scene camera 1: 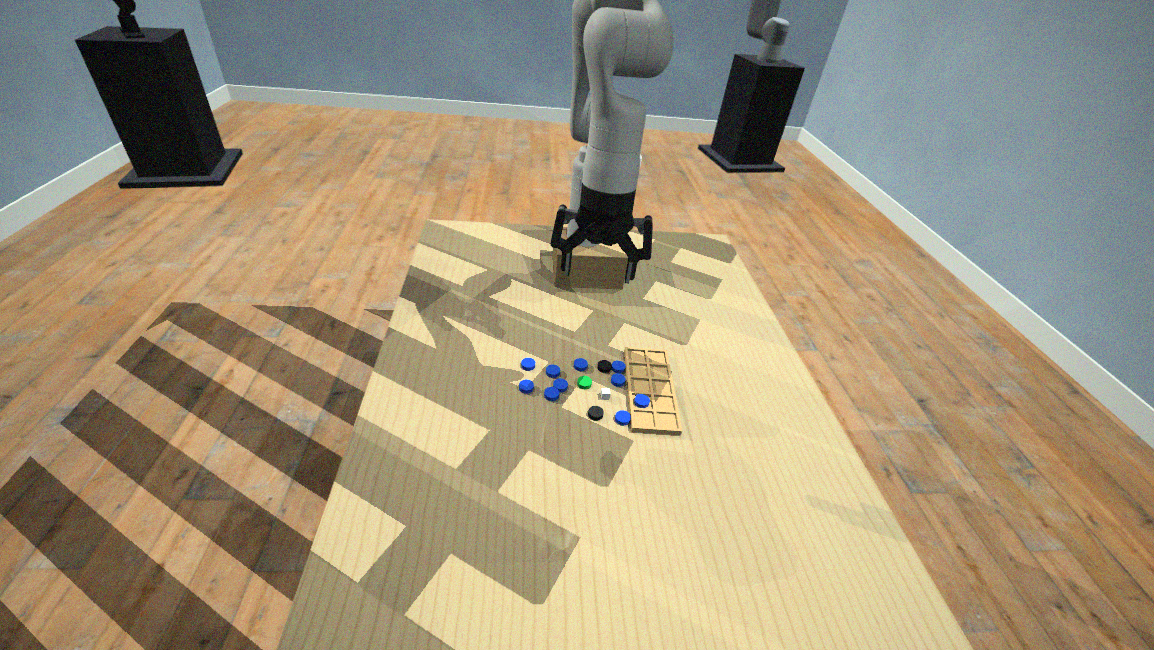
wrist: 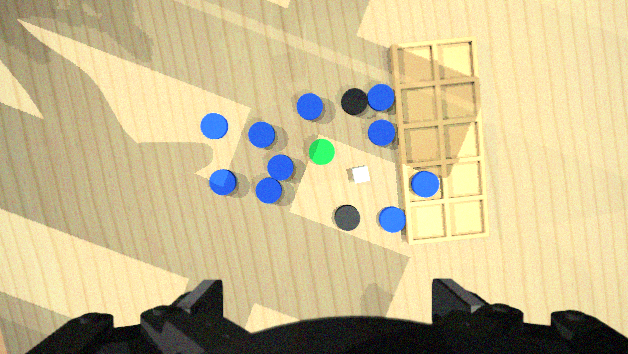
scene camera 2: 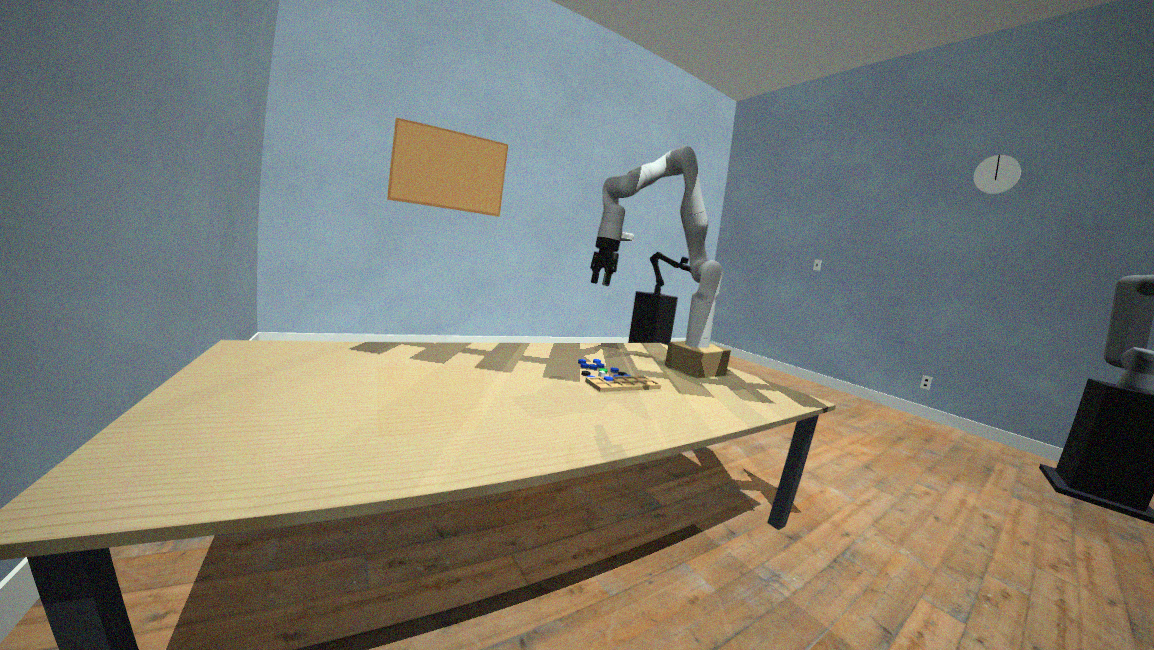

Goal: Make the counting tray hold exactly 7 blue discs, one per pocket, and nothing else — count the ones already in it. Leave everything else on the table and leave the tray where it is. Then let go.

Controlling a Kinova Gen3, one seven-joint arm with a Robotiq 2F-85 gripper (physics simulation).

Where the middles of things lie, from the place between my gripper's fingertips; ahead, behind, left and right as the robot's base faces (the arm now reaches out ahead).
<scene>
My hand is 280 mm above the wooden counting tray [scene camera 1: 648, 372], 150 mm to the right of it and 10 mm past it.
</scene>
